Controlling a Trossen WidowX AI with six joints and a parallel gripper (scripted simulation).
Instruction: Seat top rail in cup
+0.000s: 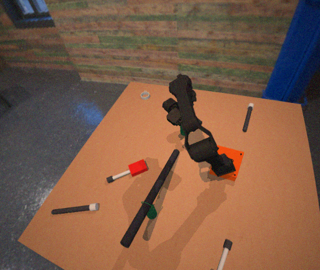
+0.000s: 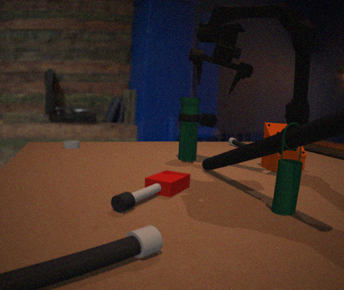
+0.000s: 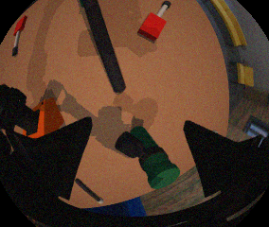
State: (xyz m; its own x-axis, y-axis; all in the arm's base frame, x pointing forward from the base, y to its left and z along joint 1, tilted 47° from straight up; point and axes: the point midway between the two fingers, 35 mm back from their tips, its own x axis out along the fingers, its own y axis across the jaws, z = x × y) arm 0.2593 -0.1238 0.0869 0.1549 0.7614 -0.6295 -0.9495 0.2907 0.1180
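Now: the black rail-end cup 1 cm behind my gripper tip, 10 cm to the right of it and 9 cm below it. From my gripper tip the other things lie so: small green post (3 cm behind, 36 cm to the left, 12 cm below).
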